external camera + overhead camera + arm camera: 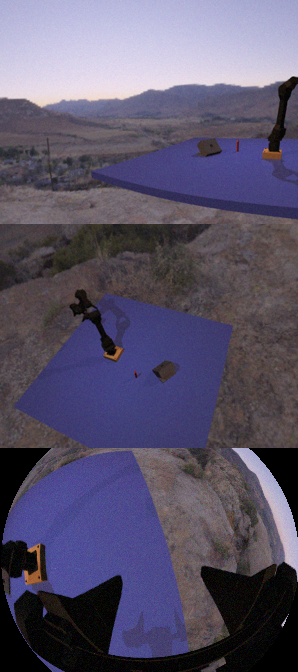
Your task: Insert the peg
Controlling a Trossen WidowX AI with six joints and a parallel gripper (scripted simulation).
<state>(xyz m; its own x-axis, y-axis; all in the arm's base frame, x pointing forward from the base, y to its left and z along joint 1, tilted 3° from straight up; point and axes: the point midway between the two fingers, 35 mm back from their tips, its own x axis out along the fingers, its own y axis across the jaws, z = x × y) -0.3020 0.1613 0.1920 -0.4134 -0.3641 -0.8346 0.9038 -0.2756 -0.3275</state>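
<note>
Now: gripper tip 570 mm short of the peg, 290 mm to the left of it and 130 mm above it. The rest, counted from my gripper tip: sloped panel: 760 mm ahead, 200 mm to the right, 150 mm below.
</note>
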